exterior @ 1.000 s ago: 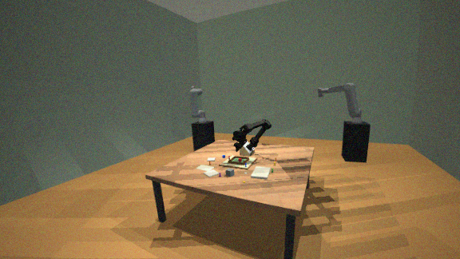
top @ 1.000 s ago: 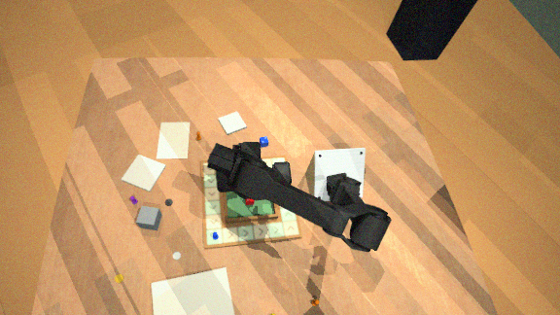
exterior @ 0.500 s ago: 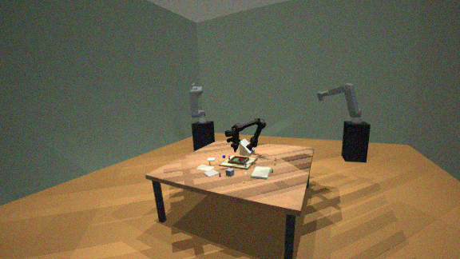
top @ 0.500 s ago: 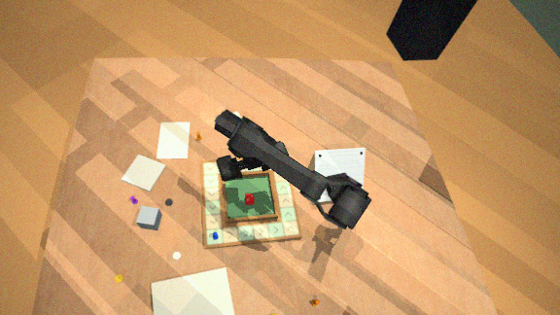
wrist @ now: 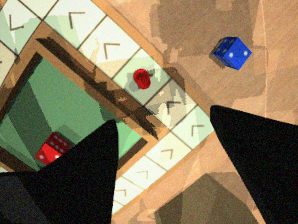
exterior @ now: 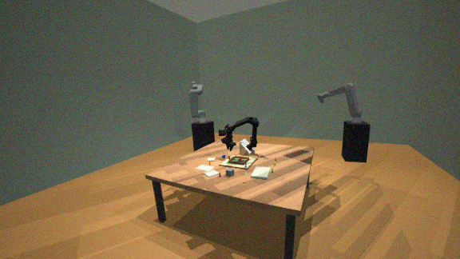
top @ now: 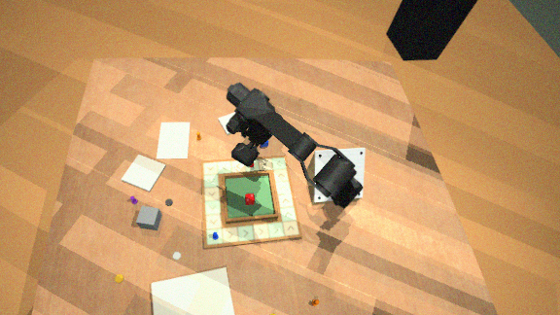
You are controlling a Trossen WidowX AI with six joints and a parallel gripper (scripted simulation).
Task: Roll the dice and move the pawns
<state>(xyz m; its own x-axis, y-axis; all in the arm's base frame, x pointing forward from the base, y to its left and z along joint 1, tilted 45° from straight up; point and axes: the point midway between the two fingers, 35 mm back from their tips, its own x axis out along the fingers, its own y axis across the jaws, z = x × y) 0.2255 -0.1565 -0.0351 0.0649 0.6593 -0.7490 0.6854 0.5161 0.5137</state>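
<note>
My gripper tip is 50 mm past the blue die, 90 mm to the left of it and 90 mm above it. From my gripper tip the other things lie so: red pawn (10 mm ahead, 70 mm below); blue pawn (160 mm ahead, 220 mm to the left, 70 mm below); red die (40 mm ahead, 120 mm to the left, 80 mm below).
</note>
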